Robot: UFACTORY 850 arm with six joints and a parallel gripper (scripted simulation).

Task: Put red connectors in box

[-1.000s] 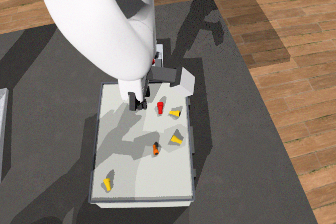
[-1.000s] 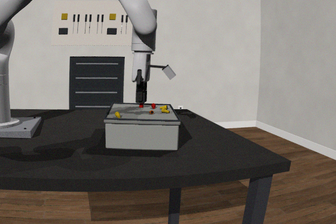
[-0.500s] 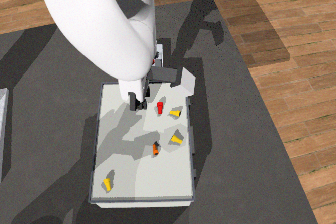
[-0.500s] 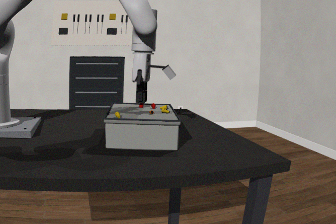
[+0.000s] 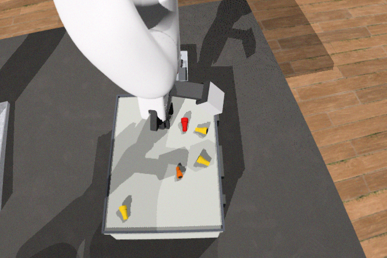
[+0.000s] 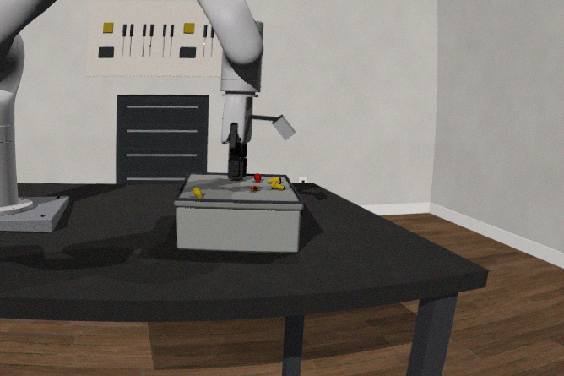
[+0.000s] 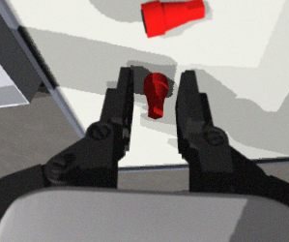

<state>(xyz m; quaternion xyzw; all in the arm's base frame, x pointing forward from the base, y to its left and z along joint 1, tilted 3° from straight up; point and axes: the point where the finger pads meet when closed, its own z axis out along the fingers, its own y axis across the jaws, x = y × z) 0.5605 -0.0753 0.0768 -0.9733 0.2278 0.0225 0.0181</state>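
Now: hand 190 mm to the right of the steel junction box, 110 mm above it and 50 mm short of it. From my hand the other things lie so: tool case (80 mm to the right, 50 mm below, 20 mm behind); orange connector (120 mm to the right, 20 mm below).
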